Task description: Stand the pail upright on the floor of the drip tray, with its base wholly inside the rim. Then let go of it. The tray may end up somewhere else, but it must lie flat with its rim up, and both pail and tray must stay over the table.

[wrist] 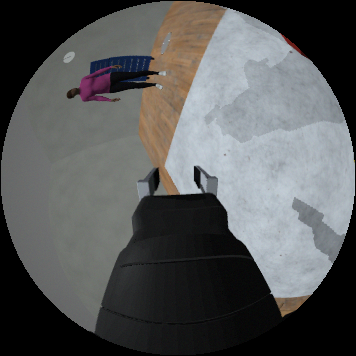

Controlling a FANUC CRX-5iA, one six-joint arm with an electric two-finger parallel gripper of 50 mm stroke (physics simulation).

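Frame: origin at the arm's base, x left, y up, z ahead, level; centimetres.
Seen in the pictures: gripper, fingertip midpoint: (176,173).
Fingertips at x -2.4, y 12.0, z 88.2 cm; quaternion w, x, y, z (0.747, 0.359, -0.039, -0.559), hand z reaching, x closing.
Observation:
A point is followed by its place in that frame.
My gripper (176,173) {x -2.4, y 12.0, z 88.2 cm} is open, with its two fingers apart and no object seen between them. Beyond the fingers show the edge of a pale, speckled surface, which looks like the table top (260,175) {x 4.5, y -3.7, z 84.5 cm}, and brown wooden flooring. Neither the pail nor the drip tray can be made out for certain. A sliver of a red thing (294,45) shows at the upper right rim of the view; too little of it shows to tell what it is.
Grey shadows lie across the pale surface. The wooden floor (167,100) runs along its left side. Farther off are a person in a magenta top (96,88), a dark blue slatted object (135,64) and a grey wall or floor area.

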